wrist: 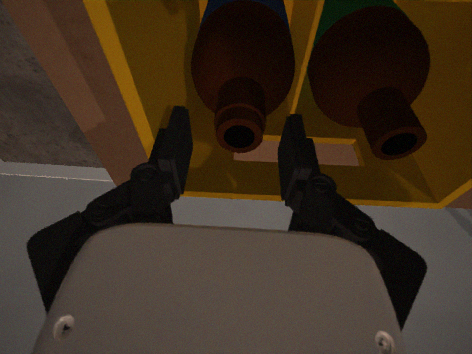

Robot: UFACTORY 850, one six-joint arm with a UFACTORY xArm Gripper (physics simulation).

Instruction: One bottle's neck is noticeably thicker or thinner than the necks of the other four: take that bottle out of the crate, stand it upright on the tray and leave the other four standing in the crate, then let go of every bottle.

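Observation:
The yellow crate point(122, 75) fills the upper part of the wrist view. A brown bottle point(243, 60) with a blue lower part stands in its left compartment; its neck points towards me and has a raised ring below the mouth. A second brown bottle point(369, 65) with a green lower part stands in the compartment to the right, its neck also showing. My gripper point(236, 129) is open, with one finger on each side of the blue-marked bottle's neck in this view, and nothing is gripped. Whether the fingers are level with the neck is hard to tell. The tray does not show.
A yellow divider point(304, 75) separates the two bottles. The crate's near wall has a handle slot, close to the right finger. A brown surface point(75, 65) runs along the crate's left side, with a dark grey mottled area beyond it. A pale grey surface point(225, 212) lies below the crate's near edge.

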